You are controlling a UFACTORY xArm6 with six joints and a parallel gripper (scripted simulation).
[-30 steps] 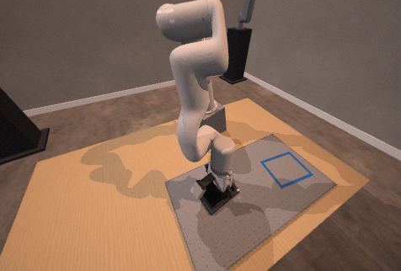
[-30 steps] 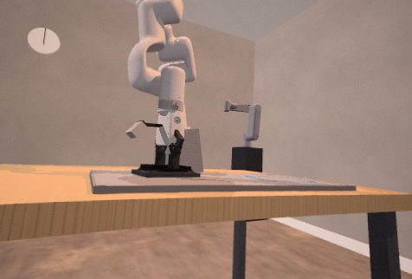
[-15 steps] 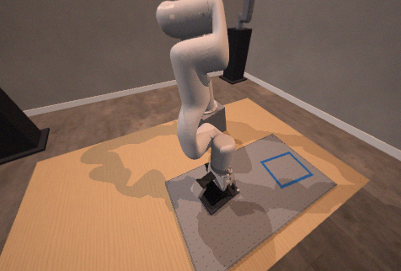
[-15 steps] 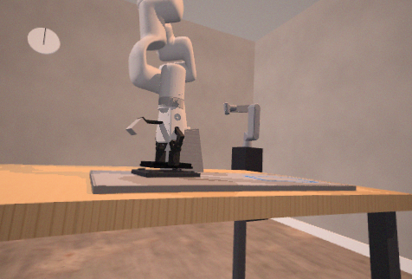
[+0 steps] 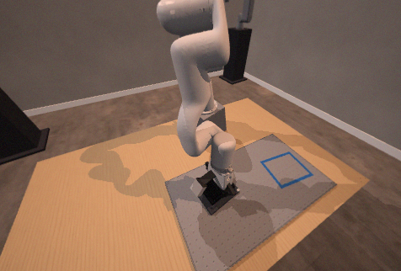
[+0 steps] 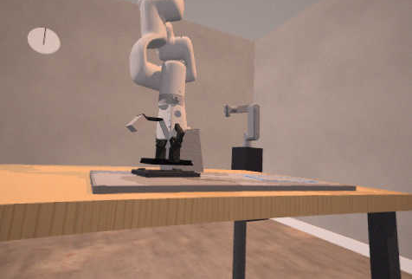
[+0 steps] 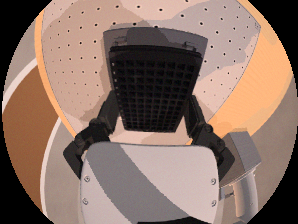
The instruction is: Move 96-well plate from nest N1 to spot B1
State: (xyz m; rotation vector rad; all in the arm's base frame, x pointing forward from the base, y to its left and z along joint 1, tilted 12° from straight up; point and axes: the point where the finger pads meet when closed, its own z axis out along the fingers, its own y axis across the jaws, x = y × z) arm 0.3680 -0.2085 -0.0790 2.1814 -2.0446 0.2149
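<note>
Right now my hand is 40 mm above the dark plate nest N1. From my hand the other things lie so: black 96-well plate (10 mm below).
</note>
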